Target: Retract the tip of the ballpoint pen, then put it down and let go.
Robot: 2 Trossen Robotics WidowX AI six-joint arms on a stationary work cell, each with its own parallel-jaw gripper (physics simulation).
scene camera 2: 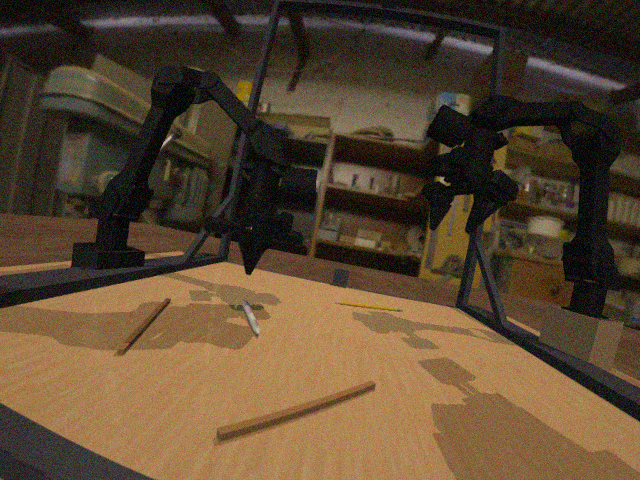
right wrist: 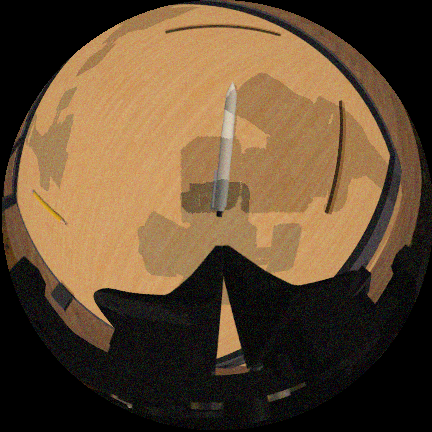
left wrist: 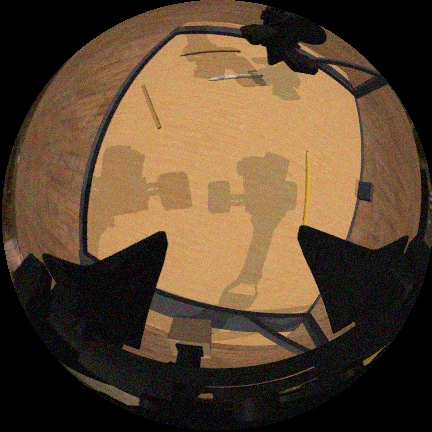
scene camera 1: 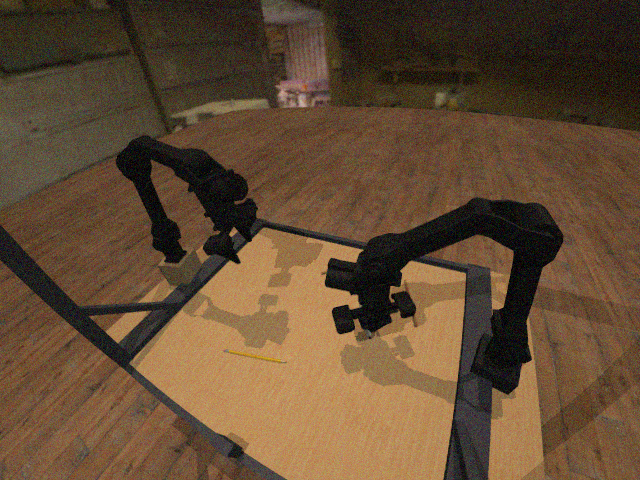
Labels:
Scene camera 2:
my left gripper: 448, 231
my right gripper: 248, 274
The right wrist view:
my right gripper: 221, 251
white ballpoint pen: 221, 179
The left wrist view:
my left gripper: 234, 235
my right gripper: 270, 64
tan block: 190, 331
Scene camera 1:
my left gripper: 244, 251
my right gripper: 371, 330

